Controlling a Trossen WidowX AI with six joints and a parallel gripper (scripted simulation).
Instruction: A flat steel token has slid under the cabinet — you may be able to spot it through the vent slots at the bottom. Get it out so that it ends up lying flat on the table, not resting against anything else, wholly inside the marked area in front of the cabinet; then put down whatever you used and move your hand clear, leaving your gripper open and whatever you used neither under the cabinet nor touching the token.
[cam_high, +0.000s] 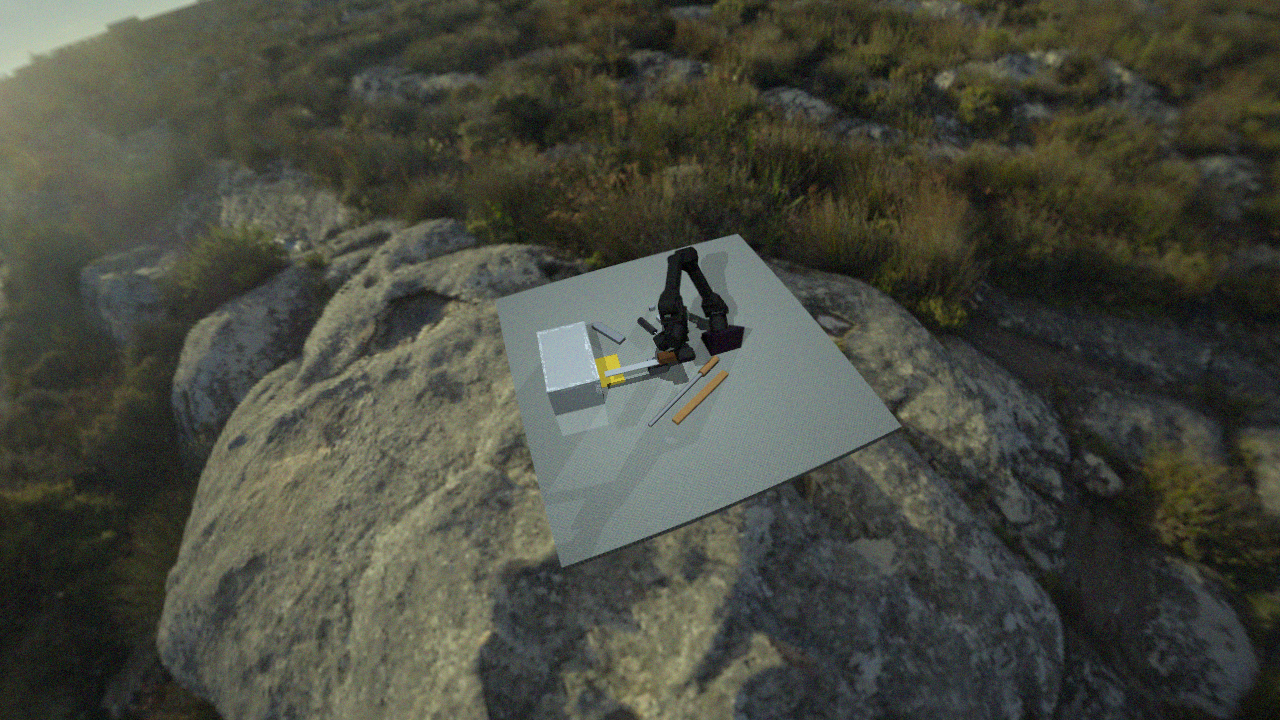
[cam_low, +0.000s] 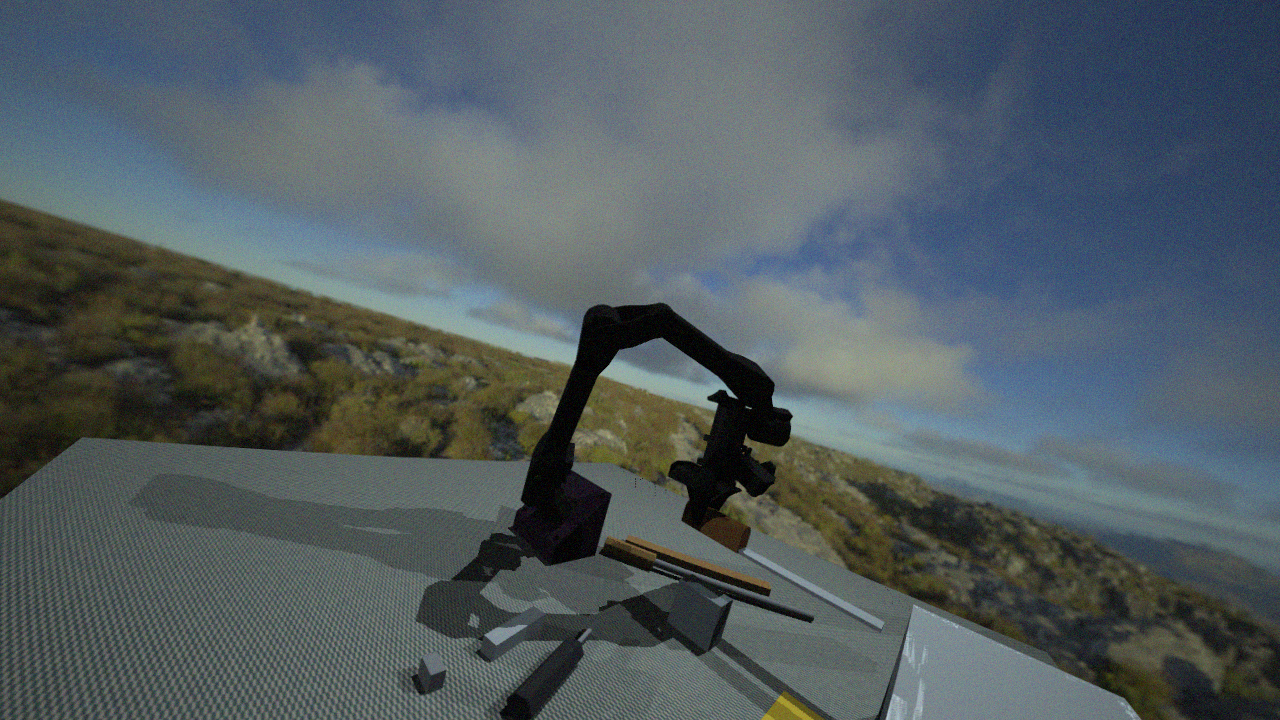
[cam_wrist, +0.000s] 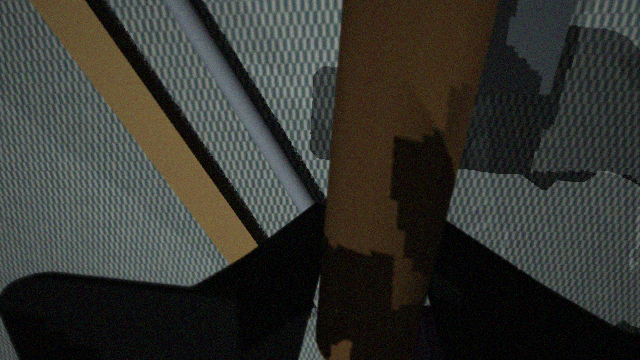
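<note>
Now: the grey block 10 cm below my gripper tip, 7 cm to the right of it and 6 cm ahead of it. Also, from my gripper tip: grey bar (29 cm to the right, 12 cm below, 7 cm behind); then small grey cube (39 cm to the right, 12 cm below, 7 cm behind); then wooden stick (13 cm below, 12 cm to the left, 3 cm behind).
</note>
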